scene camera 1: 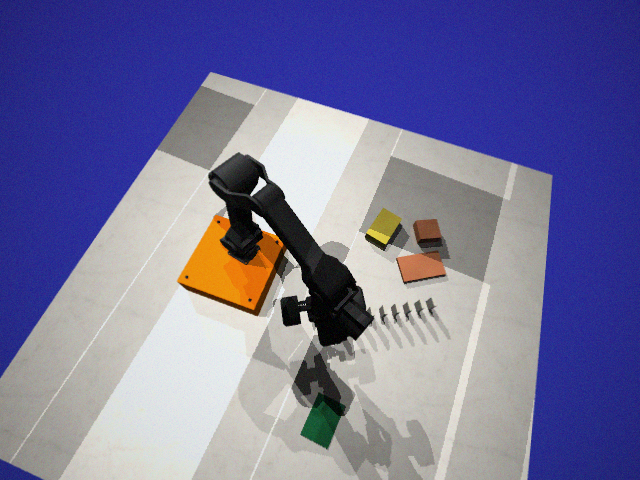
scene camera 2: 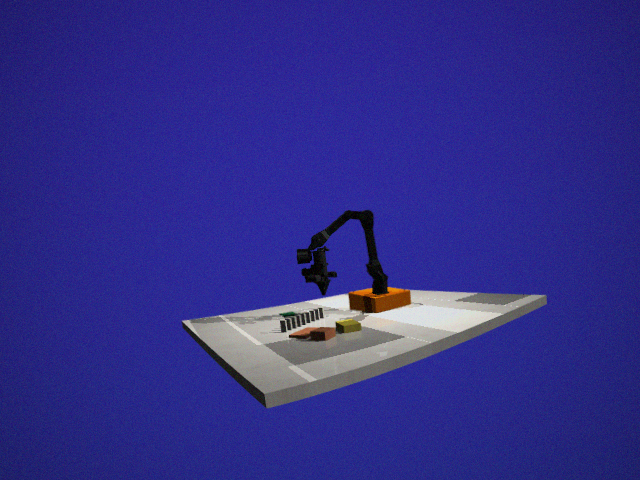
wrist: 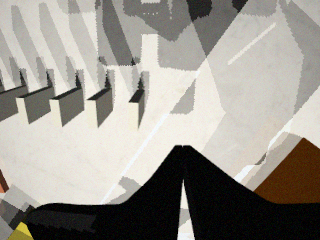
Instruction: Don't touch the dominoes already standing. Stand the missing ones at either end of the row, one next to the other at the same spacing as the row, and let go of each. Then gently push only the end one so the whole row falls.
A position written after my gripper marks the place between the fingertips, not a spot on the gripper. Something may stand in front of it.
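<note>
Gripper state: my gripper [scene camera 1: 321, 313], visible also on the wrist as the gripper [wrist: 181, 152], is shut and holds nothing. An orange-brown slab [scene camera 1: 426, 265] and a green slab [scene camera 1: 325, 414] are visible too. In the wrist view the green slab is out of frame.
</note>
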